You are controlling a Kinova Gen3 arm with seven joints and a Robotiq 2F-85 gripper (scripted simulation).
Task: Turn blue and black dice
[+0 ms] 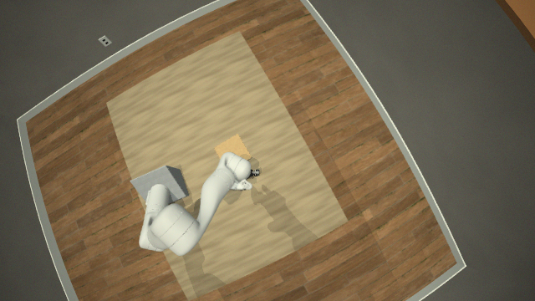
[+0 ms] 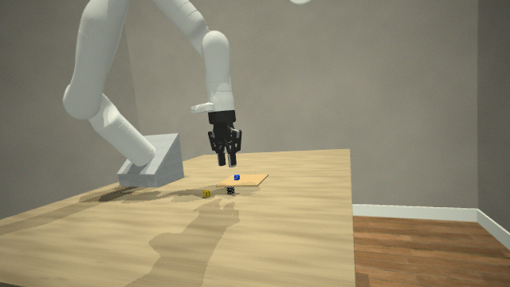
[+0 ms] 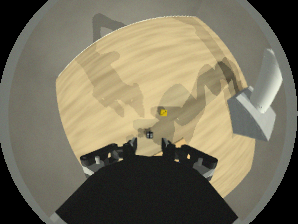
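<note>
Now: the black die 90 mm below my hand. Also, from my hand: tan mat: 130 mm to the left, 90 mm below, 20 mm behind; yellow die: 90 mm below, 60 mm behind, 40 mm to the right; blue die: 130 mm to the left, 80 mm below, 50 mm behind.
</note>
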